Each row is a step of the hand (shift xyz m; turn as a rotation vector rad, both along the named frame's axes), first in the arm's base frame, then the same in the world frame.
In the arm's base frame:
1: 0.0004 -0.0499 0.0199 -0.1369 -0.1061 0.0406
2: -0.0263 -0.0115 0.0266 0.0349 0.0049 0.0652
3: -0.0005 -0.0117 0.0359 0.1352 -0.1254 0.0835
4: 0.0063 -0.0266 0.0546 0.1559 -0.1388 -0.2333
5: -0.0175 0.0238 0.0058 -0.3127 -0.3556 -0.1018
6: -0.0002 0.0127 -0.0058 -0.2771 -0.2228 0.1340
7: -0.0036 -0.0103 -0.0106 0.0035 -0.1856 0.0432
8: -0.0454 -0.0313 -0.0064 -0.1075 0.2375 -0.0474
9: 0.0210 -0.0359 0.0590 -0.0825 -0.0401 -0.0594
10: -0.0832 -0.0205 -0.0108 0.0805 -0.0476 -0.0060
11: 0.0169 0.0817 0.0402 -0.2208 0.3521 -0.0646
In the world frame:
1: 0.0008 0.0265 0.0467 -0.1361 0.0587 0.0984
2: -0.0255 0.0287 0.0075 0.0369 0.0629 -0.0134
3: 0.0005 0.0372 0.0067 0.1370 0.0959 0.1140
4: 0.0078 0.0575 0.0190 0.1482 -0.2166 0.1707
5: -0.0172 0.0030 -0.0245 -0.3173 -0.0431 0.3634
6: -0.0003 -0.0075 -0.0118 -0.2740 0.1712 0.2000
7: -0.0040 -0.0090 0.0116 0.0039 0.0680 0.1780
8: -0.0457 -0.0007 0.0315 -0.1077 -0.0762 -0.2298
9: 0.0226 0.0627 0.0277 -0.0844 -0.0509 0.0471
10: -0.0836 -0.0055 0.0210 0.0801 -0.0018 0.0487
11: 0.0185 0.0282 -0.0863 -0.2210 -0.1056 -0.3419

